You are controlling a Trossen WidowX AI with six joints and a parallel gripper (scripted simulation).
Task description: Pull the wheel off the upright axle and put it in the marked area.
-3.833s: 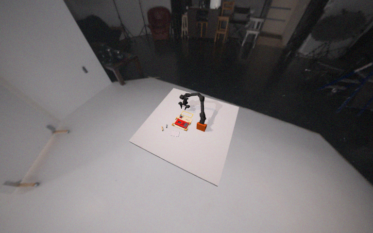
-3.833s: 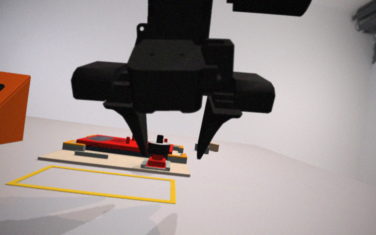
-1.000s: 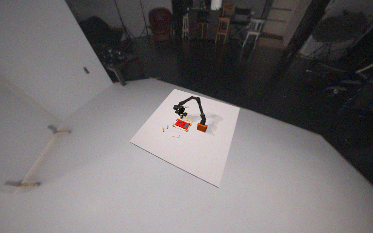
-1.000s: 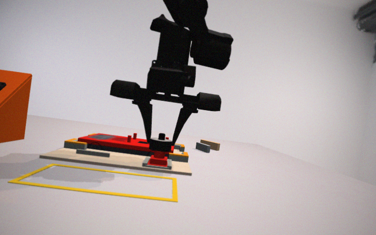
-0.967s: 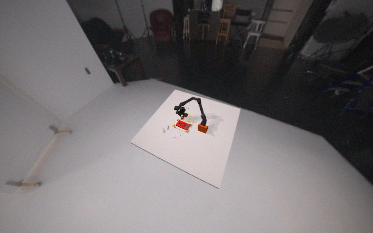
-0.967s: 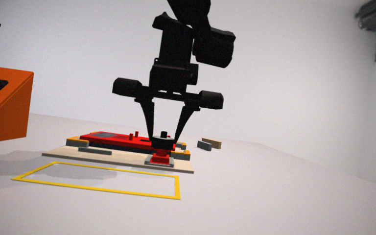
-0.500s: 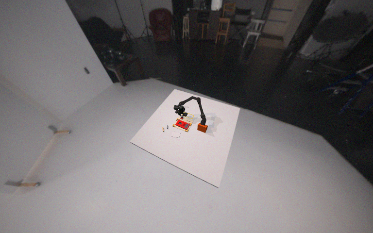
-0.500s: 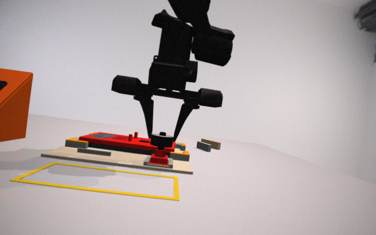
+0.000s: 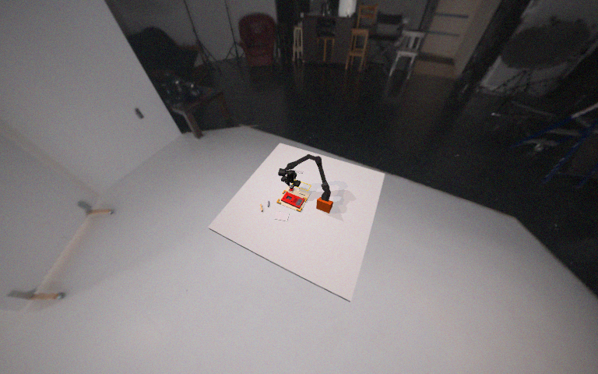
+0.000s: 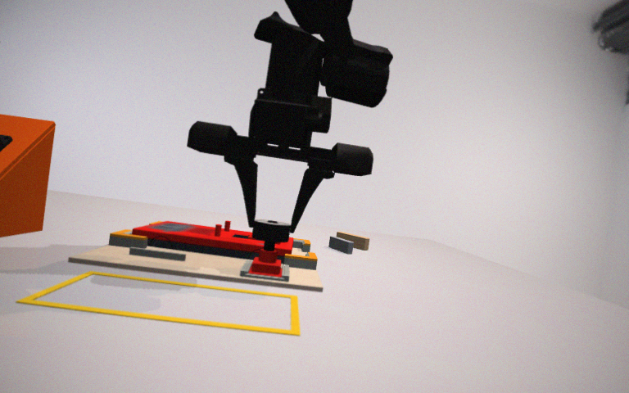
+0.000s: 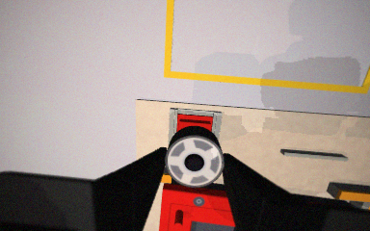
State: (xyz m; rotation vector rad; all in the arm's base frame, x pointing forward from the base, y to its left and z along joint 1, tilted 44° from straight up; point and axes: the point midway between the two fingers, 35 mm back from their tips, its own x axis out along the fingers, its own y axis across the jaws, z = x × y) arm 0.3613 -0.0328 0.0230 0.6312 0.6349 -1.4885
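Right now my gripper tip is 20 mm above the upright axle. Also, from my gripper tip: tan block (310 mm to the left, 150 mm ahead, 40 mm below); then wheel (right at my gripper tip).
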